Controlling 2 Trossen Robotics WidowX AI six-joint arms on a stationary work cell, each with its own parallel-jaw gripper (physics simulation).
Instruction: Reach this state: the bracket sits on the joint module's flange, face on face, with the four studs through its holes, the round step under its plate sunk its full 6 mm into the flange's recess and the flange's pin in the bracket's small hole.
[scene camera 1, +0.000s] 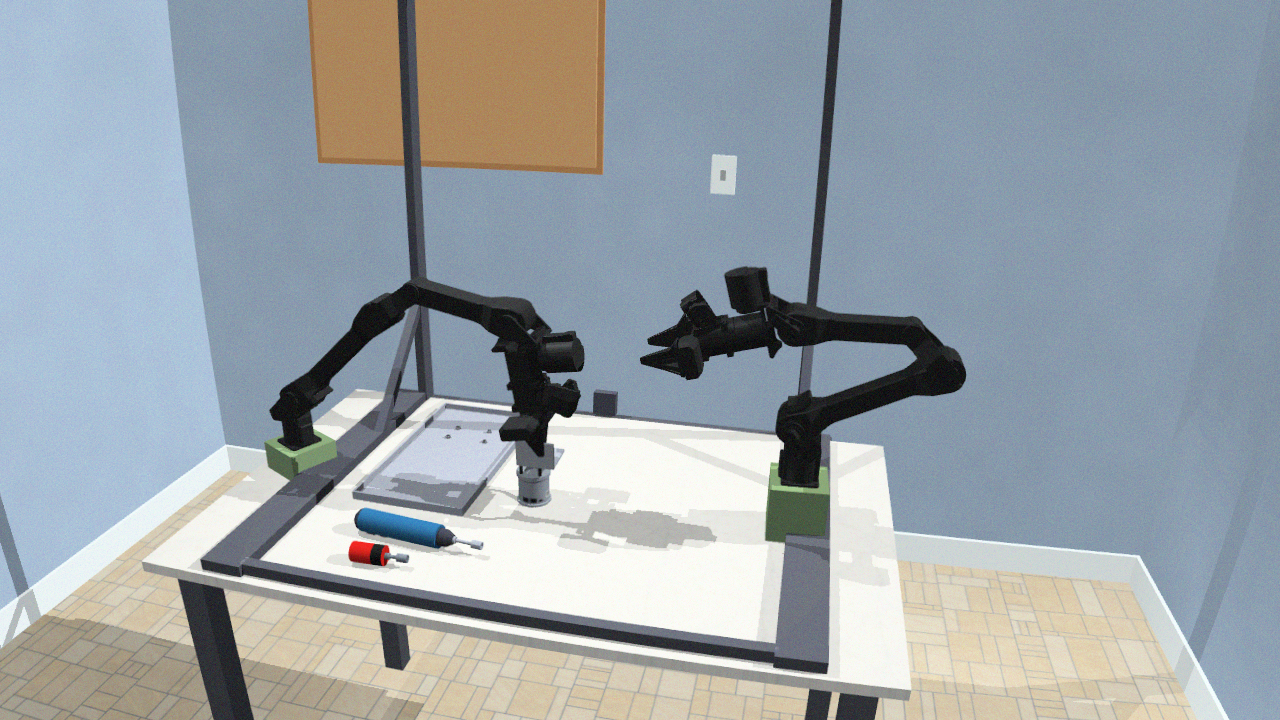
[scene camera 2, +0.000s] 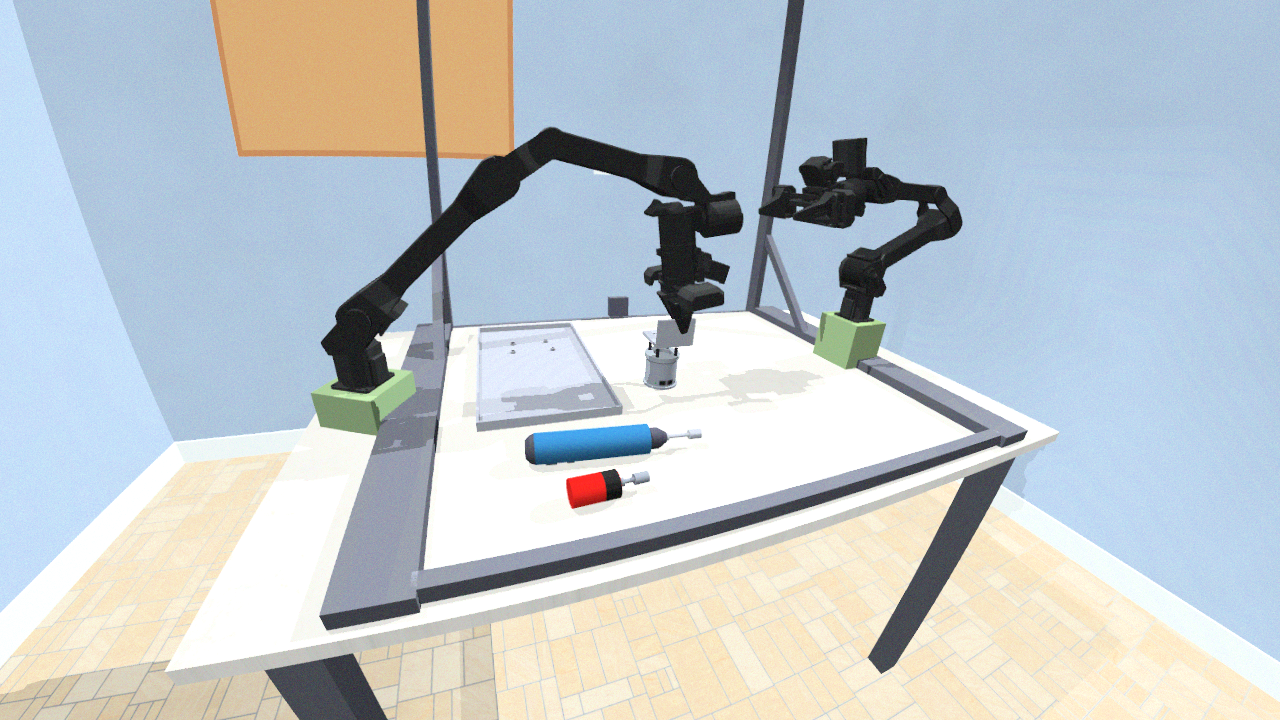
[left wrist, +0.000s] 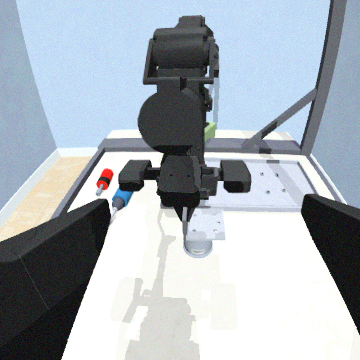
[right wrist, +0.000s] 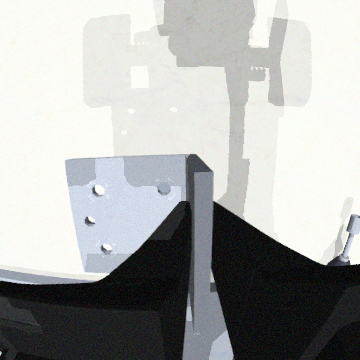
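Seen in the pictures: left gripper, fingertip midpoint: (scene camera 1: 644, 351) (scene camera 2: 775, 214) (left wrist: 207, 206); right gripper, fingertip midpoint: (scene camera 1: 542, 455) (scene camera 2: 682, 332) (left wrist: 184, 220) (right wrist: 195, 209); left arm's base, link origin: (scene camera 1: 799, 477) (scene camera 2: 853, 317); right arm's base, link origin: (scene camera 1: 299, 440) (scene camera 2: 363, 381).
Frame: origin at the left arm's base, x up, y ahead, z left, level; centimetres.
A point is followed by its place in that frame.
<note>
The grey L-shaped bracket (scene camera 1: 528, 458) {x -0.5, y 47.5, z 1.1 cm} (scene camera 2: 675, 334) {x 0.2, y 46.5, z 1.1 cm} (left wrist: 212, 227) {x -1.5, y 44.9, z -3.8 cm} (right wrist: 120, 210) {x -1.5, y 45.5, z -3.0 cm} has one plate upright and the other, with the holes, roughly level. My right gripper (scene camera 1: 539, 449) {x 0.4, y 45.0, z 1.0 cm} (scene camera 2: 684, 329) {x 0.4, y 45.0, z 1.0 cm} (right wrist: 195, 209) {x 0.4, y 45.0, z 1.0 cm} points down and is shut on the upright plate. The round grey joint module (scene camera 1: 534, 488) {x -6.3, y 46.5, z 1.2 cm} (scene camera 2: 660, 371) {x -6.6, y 48.7, z 1.0 cm} (left wrist: 198, 251) {x -8.2, y 44.5, z -1.5 cm} stands on the table below. Dark studs show between its flange and the raised bracket. In the right wrist view, three holes show white and one grey; bracket and fingers hide much below. The recess and pin cannot be made out. My left gripper (scene camera 1: 646, 350) {x 20.9, y 27.6, z -0.5 cm} (scene camera 2: 779, 214) {x 20.9, y 27.6, z -0.5 cm} is open and empty, high at the right.
A shallow grey tray (scene camera 1: 411, 503) {x -9.1, y 68.1, z 6.6 cm} (scene camera 2: 546, 419) {x -9.3, y 70.1, z 6.5 cm} with several small fasteners lies left of the module in the scene views. A blue driver (scene camera 1: 402, 528) {x -6.9, y 64.9, z 18.1 cm} (scene camera 2: 590, 443) {x -6.8, y 66.8, z 17.8 cm} and a shorter red driver (scene camera 1: 366, 552) {x -7.3, y 68.1, z 25.6 cm} (scene camera 2: 590, 488) {x -7.2, y 69.1, z 25.4 cm} lie nearer the table's front. Dark frame bars edge the table.
</note>
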